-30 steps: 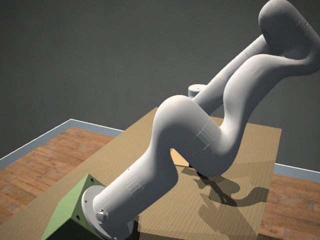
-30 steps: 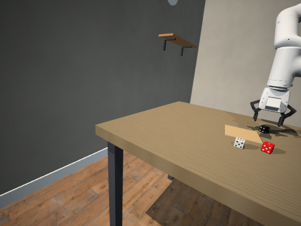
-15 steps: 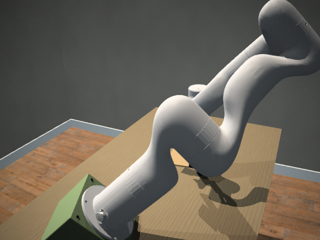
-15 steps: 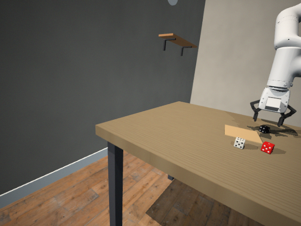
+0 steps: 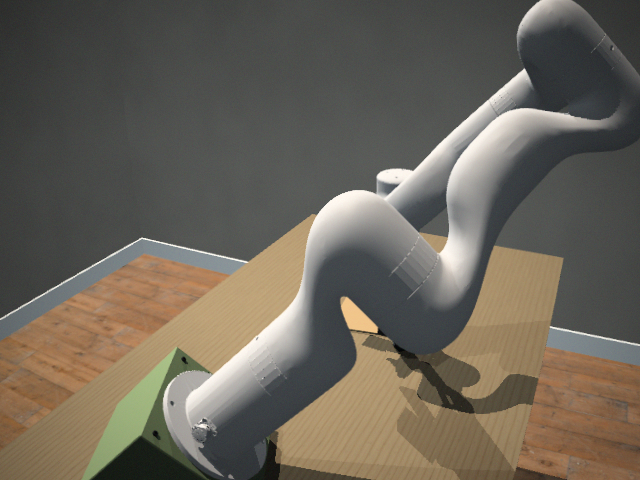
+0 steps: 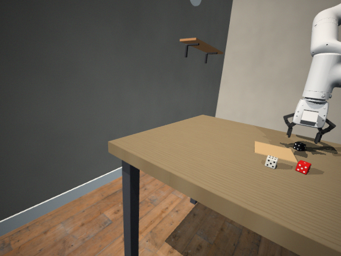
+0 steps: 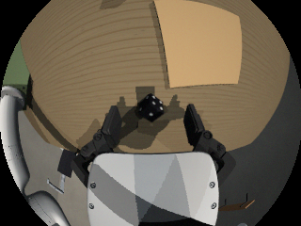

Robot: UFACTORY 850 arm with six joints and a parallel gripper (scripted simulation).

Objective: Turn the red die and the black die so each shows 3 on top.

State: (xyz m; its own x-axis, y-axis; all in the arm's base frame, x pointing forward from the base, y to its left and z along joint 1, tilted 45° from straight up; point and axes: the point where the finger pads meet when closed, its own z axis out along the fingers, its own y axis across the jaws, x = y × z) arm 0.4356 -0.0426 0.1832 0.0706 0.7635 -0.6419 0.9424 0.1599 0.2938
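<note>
The black die lies 2 cm to the right of my hand and 5 cm below it. From my hand the other things lie so: red die: 1 cm ahead, 20 cm to the left, 5 cm below; tan mat: 9 cm ahead, 8 cm to the left, 6 cm below; white die: 10 cm ahead, 23 cm to the left, 5 cm below.
</note>
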